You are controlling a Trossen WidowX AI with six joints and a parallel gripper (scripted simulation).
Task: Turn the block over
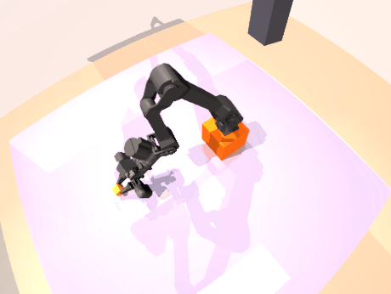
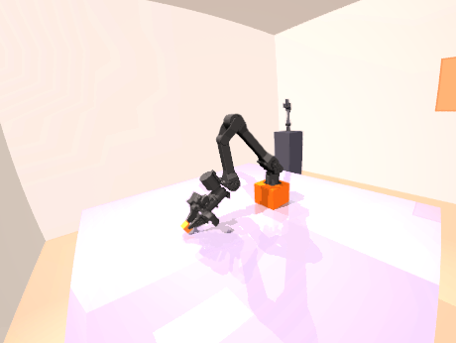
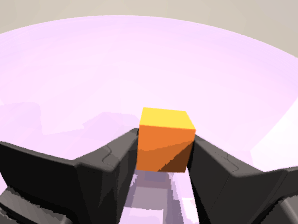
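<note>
Right now the orange block is 1 cm below my gripper tip.
</note>
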